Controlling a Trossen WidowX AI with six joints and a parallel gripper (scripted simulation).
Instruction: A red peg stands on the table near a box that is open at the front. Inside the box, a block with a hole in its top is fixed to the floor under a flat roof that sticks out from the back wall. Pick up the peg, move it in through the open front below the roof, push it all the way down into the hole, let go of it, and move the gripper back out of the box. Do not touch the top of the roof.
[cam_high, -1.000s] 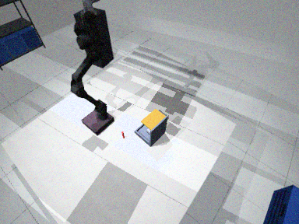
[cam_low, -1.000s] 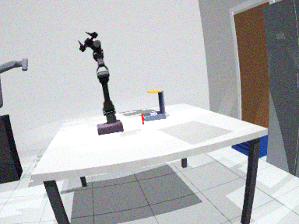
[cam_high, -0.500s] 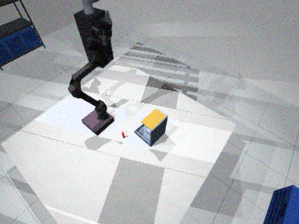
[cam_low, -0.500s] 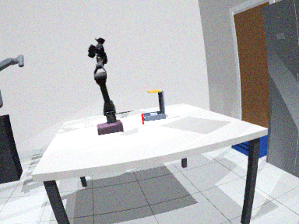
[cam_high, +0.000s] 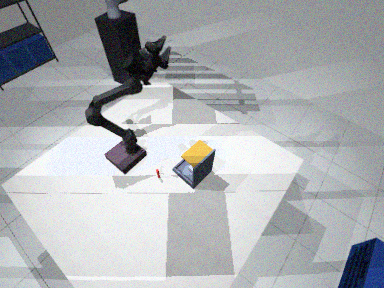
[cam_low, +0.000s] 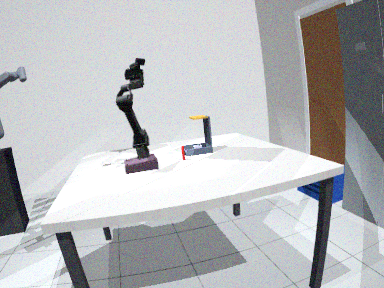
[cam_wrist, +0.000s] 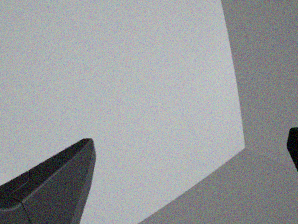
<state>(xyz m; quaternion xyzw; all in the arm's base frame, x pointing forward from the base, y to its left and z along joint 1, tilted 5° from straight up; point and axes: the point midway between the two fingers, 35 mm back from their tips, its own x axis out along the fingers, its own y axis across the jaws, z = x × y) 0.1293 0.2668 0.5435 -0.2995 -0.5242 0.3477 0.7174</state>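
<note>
Now: the red peg 56 cm below my gripper tip, 37 cm to the right of it and 12 cm ahead of it. Round my gripper tip: back wall: 49 cm below, 35 cm ahead, 26 cm to the right; then yellow roof: 38 cm below, 30 cm ahead, 25 cm to the right.
</note>
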